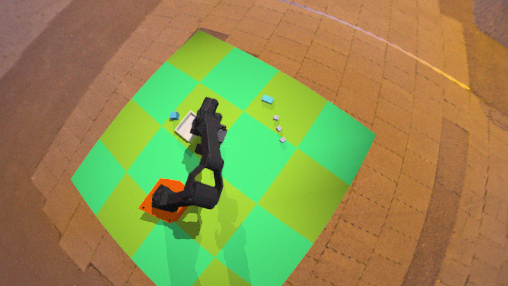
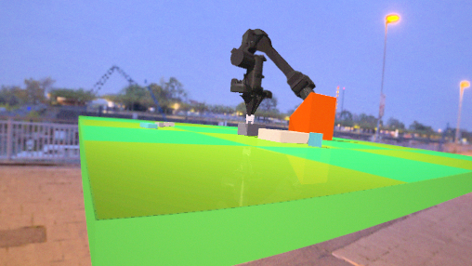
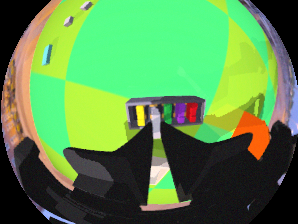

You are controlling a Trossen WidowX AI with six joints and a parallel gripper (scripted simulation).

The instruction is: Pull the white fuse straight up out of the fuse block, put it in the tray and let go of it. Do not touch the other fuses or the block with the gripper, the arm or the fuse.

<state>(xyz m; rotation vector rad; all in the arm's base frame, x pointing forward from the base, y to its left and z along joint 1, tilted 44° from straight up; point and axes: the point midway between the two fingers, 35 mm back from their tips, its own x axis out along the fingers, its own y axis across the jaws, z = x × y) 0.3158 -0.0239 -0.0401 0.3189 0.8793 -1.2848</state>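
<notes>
The tray is 20 mm behind my gripper tip, 170 mm to the left of it and 60 mm below it. From my gripper tip the other things lie so: white fuse: 10 mm below; small cyan cube: 30 mm behind, 280 mm to the left, 50 mm below.
</notes>
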